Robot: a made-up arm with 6 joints. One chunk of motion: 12 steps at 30 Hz.
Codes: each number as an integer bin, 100 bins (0 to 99) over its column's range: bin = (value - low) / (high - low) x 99, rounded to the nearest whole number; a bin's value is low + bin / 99 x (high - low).
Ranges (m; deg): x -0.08..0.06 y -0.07..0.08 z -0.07..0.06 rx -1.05..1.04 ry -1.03..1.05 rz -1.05..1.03
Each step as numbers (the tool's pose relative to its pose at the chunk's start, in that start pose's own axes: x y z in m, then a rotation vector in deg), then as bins.
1 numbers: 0.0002 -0.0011 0.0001 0.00 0.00 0.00
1 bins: 57 45 53 50 49 50
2 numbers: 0.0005 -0.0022 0.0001 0.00 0.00 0.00
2 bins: 57 45 53 50 49 50
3 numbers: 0.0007 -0.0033 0.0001 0.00 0.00 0.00
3 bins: 57 44 53 50 49 50
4 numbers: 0.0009 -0.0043 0.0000 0.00 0.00 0.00
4 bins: 57 43 53 50 49 50
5 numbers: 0.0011 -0.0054 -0.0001 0.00 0.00 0.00
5 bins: 57 43 53 50 49 50
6 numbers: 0.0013 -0.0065 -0.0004 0.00 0.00 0.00
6 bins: 57 42 53 50 49 50
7 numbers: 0.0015 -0.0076 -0.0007 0.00 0.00 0.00
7 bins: 58 41 53 50 49 50
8 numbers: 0.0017 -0.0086 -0.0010 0.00 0.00 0.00
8 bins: 58 41 53 50 49 50
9 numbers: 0.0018 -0.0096 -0.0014 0.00 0.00 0.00
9 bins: 58 40 52 50 49 50
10 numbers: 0.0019 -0.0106 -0.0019 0.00 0.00 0.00
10 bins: 58 39 52 50 49 50
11 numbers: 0.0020 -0.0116 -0.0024 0.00 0.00 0.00
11 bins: 58 39 51 50 49 50
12 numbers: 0.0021 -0.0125 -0.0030 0.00 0.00 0.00
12 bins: 58 38 51 50 49 50
